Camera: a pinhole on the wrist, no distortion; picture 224 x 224 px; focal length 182.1 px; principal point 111.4 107.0 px. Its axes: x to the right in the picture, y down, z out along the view. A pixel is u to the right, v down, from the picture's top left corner.
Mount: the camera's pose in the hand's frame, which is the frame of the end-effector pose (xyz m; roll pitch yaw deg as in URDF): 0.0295 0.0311 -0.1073 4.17 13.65 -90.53
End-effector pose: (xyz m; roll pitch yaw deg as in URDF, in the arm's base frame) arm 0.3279 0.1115 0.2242 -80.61 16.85 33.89
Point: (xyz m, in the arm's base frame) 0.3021 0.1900 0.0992
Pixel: outside the picture
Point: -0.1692 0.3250 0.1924
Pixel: 11.9 11.0
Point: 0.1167 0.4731 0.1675
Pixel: 34.2 124.6
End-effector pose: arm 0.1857 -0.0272 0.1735 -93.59 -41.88 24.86
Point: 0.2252 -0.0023 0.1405
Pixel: 26.7 91.3
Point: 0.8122 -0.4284 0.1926
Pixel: behind the camera
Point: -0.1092 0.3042 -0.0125
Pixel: 71.1 35.7
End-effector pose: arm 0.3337 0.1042 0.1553 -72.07 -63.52 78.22
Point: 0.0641 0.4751 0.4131
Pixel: outside the picture
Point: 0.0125 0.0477 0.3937
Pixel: 122.2 171.2
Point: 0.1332 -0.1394 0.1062
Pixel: 172.6 23.4
